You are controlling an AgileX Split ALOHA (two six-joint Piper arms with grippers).
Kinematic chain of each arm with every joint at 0, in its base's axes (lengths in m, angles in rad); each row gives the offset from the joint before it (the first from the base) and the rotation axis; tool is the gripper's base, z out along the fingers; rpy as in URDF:
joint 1: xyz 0 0 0.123 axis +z
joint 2: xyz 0 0 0 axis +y
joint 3: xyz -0.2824 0 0.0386 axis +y
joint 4: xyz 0.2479 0 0.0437 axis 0.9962 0 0.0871
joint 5: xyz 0 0 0 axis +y
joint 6: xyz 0.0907 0 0.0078 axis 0.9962 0 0.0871
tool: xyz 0 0 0 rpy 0 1.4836 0
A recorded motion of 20 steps. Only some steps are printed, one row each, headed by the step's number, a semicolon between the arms.
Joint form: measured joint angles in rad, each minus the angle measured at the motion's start. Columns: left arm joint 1, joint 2, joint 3, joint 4, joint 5, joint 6; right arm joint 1, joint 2, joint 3, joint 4, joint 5, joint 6.
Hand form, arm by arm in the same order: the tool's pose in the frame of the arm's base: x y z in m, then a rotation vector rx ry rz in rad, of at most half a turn. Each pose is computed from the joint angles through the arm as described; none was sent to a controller.
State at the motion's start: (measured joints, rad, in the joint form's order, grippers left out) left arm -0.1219 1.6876 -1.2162 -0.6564 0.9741 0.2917; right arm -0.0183 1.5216 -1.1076 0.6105 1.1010 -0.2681
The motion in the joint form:
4: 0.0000 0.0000 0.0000 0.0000 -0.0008 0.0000; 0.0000 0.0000 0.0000 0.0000 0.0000 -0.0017
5: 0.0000 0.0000 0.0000 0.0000 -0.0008 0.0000; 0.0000 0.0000 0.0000 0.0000 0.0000 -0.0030
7: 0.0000 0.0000 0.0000 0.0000 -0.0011 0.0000; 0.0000 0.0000 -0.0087 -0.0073 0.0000 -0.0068
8: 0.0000 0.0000 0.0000 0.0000 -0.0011 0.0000; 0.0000 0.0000 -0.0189 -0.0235 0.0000 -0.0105
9: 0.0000 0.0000 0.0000 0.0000 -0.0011 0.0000; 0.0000 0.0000 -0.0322 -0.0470 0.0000 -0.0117
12: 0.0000 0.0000 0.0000 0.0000 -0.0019 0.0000; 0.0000 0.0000 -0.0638 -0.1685 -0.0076 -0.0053
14: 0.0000 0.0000 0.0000 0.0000 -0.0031 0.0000; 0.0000 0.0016 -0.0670 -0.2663 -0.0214 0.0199
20: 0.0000 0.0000 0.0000 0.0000 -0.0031 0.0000; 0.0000 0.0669 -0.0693 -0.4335 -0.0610 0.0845
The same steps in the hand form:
4: 0.3289 -0.0866 0.2508 0.1299 2.7758 -0.8007; 0.2876 0.0413 0.2710 -0.0108 2.8214 0.7782
5: 0.3289 -0.0866 0.2508 0.1299 2.7758 -0.8007; 0.2876 0.0413 0.2710 -0.0127 2.8211 0.7779
7: 0.3289 -0.0866 0.2508 0.1297 2.7756 -0.8005; 0.2886 0.0408 0.2730 -0.0257 2.8155 0.7657
8: 0.3289 -0.0866 0.2508 0.1297 2.7756 -0.8005; 0.2897 0.0397 0.2750 -0.0441 2.8122 0.7419
9: 0.3289 -0.0866 0.2508 0.1297 2.7756 -0.8005; 0.2911 0.0381 0.2775 -0.0641 2.8095 0.7084
12: 0.3290 -0.0866 0.2509 0.1294 2.7750 -0.8001; 0.2944 0.0292 0.2815 -0.1298 2.8202 0.5425
14: 0.3291 -0.0866 0.2509 0.1288 2.7740 -0.7994; 0.2953 0.0217 0.2792 -0.1443 2.8409 0.4143
20: 0.3291 -0.0866 0.2509 0.1288 2.7740 -0.7994; 0.3074 0.0082 0.2576 -0.1330 2.9105 0.2048

